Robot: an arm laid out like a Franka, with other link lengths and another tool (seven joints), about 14 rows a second.
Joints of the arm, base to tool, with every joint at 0 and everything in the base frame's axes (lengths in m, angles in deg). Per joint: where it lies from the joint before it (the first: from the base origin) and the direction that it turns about. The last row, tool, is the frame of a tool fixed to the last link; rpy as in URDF.
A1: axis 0 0 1 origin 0 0 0.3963
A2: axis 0 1 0 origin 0 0 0
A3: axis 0 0 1 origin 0 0 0.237
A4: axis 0 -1 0 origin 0.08 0 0
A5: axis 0 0 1 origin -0.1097 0 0.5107
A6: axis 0 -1 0 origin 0 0 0
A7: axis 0 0 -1 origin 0.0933 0 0
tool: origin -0.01 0.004 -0.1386 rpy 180 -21.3 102.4
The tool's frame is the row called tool.
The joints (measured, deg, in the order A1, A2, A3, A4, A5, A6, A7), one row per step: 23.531 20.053 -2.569 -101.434 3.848 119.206 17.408; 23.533 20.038 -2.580 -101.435 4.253 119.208 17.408; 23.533 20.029 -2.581 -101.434 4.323 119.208 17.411; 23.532 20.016 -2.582 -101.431 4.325 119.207 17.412; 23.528 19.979 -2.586 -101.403 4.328 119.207 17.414; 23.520 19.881 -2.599 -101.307 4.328 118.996 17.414; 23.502 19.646 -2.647 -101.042 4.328 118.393 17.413; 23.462 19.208 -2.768 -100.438 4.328 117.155 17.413; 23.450 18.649 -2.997 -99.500 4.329 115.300 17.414; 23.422 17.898 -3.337 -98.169 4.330 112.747 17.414; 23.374 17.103 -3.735 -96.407 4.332 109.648 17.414; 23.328 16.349 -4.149 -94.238 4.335 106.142 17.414; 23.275 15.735 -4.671 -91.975 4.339 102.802 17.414
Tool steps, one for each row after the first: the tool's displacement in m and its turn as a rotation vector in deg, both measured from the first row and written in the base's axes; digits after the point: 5 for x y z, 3 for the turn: -0.00009 0.00044 0.00025 0.326 0.105 -0.220; -0.00009 0.00053 0.00039 0.386 0.117 -0.260; -0.00004 0.00053 0.00058 0.393 0.104 -0.264; 0.00021 0.00053 0.00133 0.419 0.044 -0.275; 0.00047 0.00041 0.00325 0.420 0.062 -0.283; 0.00111 -0.00007 0.00807 0.400 0.163 -0.312; 0.00263 -0.00132 0.01804 0.355 0.352 -0.396; 0.00461 -0.00329 0.03214 0.250 0.687 -0.520; 0.00708 -0.00658 0.05187 0.108 1.126 -0.722; 0.00967 -0.01070 0.07602 -0.049 1.634 -0.965; 0.01175 -0.01503 0.10350 -0.211 2.182 -1.191; 0.01370 -0.02090 0.13057 -0.367 2.601 -1.533
